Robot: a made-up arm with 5 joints.
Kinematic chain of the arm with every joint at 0, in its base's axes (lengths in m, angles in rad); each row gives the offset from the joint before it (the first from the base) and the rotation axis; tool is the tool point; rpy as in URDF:
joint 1: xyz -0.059 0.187 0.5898 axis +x
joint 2: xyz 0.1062 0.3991 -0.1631 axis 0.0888 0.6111 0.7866
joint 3: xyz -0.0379 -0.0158 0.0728 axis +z
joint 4: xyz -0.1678 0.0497 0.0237 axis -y
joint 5: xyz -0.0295 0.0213 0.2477 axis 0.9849 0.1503 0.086
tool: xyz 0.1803 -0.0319 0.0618 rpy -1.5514 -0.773 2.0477
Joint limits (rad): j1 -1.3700..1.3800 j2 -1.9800..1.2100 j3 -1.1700..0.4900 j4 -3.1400..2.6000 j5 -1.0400..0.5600
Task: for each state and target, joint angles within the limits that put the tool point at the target. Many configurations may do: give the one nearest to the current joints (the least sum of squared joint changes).
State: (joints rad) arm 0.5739 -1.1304 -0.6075 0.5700 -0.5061
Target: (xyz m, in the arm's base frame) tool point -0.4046 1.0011 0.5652
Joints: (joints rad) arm 0.2259 -0.9996 0.2213 1.3885 -0.6970
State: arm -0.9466 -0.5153 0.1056 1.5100 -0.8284
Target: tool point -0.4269 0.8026 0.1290
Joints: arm -0.4889 -0.6422 -0.0206 1.4914 -0.8733
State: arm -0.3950 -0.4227 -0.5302 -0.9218 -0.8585
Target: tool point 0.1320 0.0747 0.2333
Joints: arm -1.1604 -0.4027 -0.9701 -1.7613 -0.5191
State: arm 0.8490 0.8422 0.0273 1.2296 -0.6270
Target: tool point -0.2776 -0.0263 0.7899
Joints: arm 1.2825 0.6513 0.1630 1.5237 -0.6676
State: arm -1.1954 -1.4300 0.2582 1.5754 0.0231
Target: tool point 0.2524 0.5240 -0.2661
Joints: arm -0.9970 -1.8893 -0.5478 1.5724 0.3019
